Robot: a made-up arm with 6 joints.
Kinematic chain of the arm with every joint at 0, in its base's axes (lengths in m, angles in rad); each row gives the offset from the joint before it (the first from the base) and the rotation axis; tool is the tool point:
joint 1: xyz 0 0 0.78 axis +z
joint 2: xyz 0.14 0 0 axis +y
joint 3: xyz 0 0 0.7 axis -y
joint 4: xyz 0 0 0.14 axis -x
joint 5: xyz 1.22 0 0 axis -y
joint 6: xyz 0.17 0 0 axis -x
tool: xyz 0 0 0
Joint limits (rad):
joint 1: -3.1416..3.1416
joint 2: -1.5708..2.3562
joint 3: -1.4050..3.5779
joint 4: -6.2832..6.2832
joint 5: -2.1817..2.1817
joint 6: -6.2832..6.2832
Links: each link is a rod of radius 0.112 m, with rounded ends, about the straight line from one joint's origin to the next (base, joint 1, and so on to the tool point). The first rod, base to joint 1, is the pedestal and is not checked.
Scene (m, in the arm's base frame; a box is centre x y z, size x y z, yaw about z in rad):
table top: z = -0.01
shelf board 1: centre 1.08 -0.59 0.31 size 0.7 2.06 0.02 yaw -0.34
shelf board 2: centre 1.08 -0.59 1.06 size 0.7 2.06 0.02 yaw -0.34
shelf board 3: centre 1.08 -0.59 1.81 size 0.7 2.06 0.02 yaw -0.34
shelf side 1: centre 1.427 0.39 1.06 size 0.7 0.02 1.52 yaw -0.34
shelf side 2: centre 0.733 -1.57 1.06 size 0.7 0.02 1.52 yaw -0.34
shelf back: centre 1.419 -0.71 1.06 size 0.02 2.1 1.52 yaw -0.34
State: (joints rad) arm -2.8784 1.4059 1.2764 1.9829 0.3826 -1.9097
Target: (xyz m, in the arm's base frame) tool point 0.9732 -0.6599 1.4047
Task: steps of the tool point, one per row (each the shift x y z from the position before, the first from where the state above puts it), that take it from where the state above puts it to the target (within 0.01 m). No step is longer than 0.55 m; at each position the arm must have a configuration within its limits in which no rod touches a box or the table.
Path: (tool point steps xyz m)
1: 0.2448 -0.3967 0.2556
2: 0.3605 -0.2857 0.2268
3: 0.4241 -0.1461 0.1834
4: 0.4298 -0.0026 0.1288
5: 0.3838 0.1206 0.0675
6: 0.3020 0.2055 0.0050
7: 0.2059 0.2436 -0.0531
8: 0.1174 0.2370 -0.1021
9: 0.0547 0.1978 -0.1378
10: 0.1093 -0.0574 0.0396
11: 0.1330 -0.0584 0.0168
12: 0.1552 -0.0510 -0.0119
13: 0.1729 -0.0350 -0.0446

